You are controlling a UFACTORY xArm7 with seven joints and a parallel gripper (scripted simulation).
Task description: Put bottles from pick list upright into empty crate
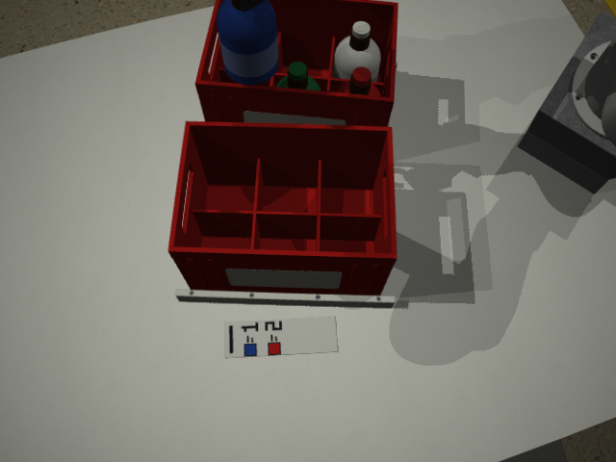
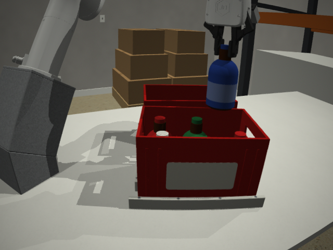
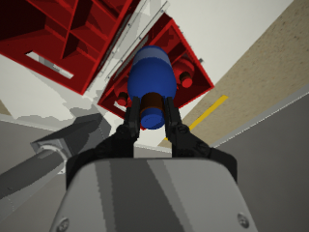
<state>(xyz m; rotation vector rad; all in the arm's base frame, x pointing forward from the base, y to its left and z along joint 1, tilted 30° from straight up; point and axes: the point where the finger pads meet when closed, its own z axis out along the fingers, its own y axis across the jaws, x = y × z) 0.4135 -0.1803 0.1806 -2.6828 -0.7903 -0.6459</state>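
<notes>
My gripper is now 7 cm above the blue bottle. Also, from my hand: red bottle 25 cm below, 11 cm to the right, 1 cm ahead; then green bottle 25 cm below, 6 cm behind, 1 cm to the right; then white bottle 25 cm below, 16 cm behind, 9 cm to the right.
</notes>
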